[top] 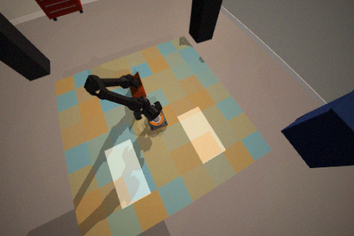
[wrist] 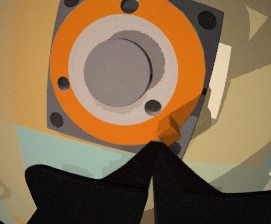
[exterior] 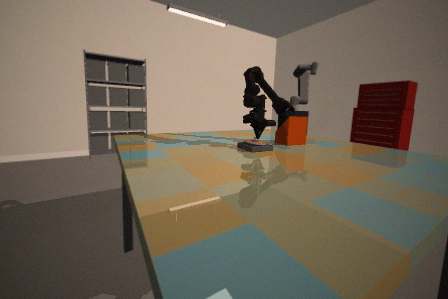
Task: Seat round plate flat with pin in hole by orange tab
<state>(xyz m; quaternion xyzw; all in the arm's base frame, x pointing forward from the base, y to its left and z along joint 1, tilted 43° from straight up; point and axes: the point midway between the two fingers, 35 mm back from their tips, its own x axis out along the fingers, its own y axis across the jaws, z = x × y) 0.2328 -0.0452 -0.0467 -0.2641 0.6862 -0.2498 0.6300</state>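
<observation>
Now: gripper tip 30 mm short of the round plate and 10 mm to the right of it. From my gripper tip the other things lie so: dark grey square base (40 mm ahead, 30 mm to the left, 20 mm below).
</observation>
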